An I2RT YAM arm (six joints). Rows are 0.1 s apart.
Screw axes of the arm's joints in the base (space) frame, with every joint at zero. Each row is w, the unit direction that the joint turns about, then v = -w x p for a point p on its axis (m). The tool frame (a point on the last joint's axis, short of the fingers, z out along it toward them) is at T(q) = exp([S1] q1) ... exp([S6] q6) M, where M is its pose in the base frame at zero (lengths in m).
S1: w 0 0 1 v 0.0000 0.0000 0.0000
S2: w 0 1 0 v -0.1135 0.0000 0.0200
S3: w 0 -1 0 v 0.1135 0.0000 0.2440
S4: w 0 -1 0 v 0.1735 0.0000 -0.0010
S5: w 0 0 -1 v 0.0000 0.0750 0.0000
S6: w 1 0 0 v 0.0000 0.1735 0.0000
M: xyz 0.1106 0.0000 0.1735 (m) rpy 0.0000 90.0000 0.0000 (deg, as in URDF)
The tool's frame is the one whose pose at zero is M.
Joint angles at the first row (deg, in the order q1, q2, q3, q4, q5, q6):
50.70 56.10 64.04 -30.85 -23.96 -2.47
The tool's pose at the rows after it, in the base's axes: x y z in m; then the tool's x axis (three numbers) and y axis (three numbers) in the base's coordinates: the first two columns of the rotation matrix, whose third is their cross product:
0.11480 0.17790 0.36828 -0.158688 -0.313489 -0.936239 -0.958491 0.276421 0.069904
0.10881 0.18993 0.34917 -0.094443 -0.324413 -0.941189 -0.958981 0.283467 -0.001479
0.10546 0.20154 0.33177 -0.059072 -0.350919 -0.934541 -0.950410 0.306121 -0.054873
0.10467 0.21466 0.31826 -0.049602 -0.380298 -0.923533 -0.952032 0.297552 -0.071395
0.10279 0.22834 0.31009 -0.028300 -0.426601 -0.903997 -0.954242 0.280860 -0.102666
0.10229 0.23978 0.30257 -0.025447 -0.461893 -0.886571 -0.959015 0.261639 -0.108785
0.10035 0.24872 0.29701 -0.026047 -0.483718 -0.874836 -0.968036 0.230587 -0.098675
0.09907 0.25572 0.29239 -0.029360 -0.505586 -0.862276 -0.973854 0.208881 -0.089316
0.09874 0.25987 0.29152 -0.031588 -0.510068 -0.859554 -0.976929 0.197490 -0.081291
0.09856 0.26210 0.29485 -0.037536 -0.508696 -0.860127 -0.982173 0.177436 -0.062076
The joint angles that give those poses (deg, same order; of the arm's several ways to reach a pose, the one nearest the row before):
53.84 55.64 59.47 -25.35 -20.17 -3.47
57.82 55.66 54.62 -19.42 -14.74 -5.51
60.91 56.89 51.34 -15.33 -9.40 -6.93
62.89 59.53 50.03 -12.84 -7.48 -7.48
65.00 62.67 50.65 -12.62 -5.36 -8.93
66.25 65.55 51.37 -12.64 -4.76 -9.40
67.30 67.71 51.99 -12.73 -5.49 -9.40
68.05 69.53 52.68 -13.23 -5.97 -9.36
68.37 70.52 53.27 -13.27 -6.44 -9.19
68.38 71.02 54.43 -14.16 -8.00 -8.86

